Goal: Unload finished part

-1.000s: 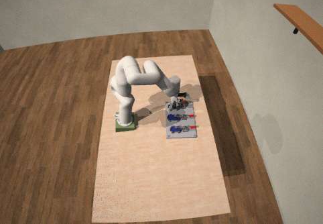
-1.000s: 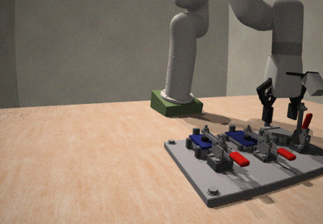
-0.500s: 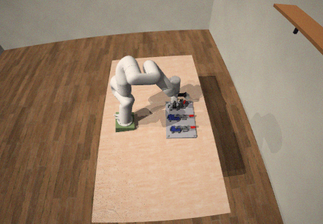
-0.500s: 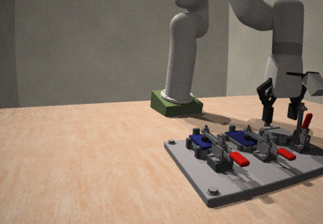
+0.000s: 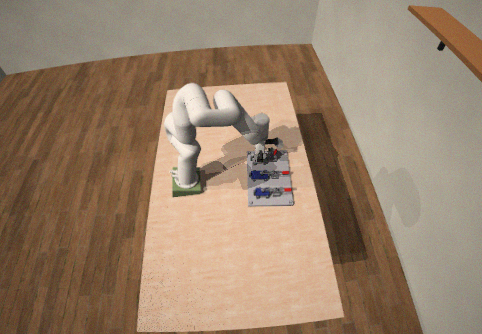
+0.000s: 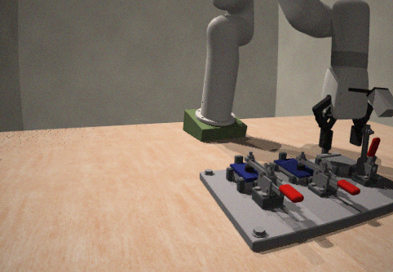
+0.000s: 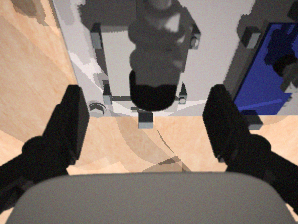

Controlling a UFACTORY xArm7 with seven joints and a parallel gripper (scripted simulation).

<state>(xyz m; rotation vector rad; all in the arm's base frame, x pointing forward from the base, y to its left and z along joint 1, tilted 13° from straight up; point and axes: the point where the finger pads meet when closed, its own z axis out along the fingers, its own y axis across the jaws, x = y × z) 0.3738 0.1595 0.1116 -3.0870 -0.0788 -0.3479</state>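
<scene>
Now: the grey finished part 4 cm below my hand and 1 cm behind it. The rest, counted from my hand: blue blank: 11 cm to the right, 5 cm below; grey fixture plate: 11 cm to the right, 7 cm below, 5 cm ahead.
</scene>
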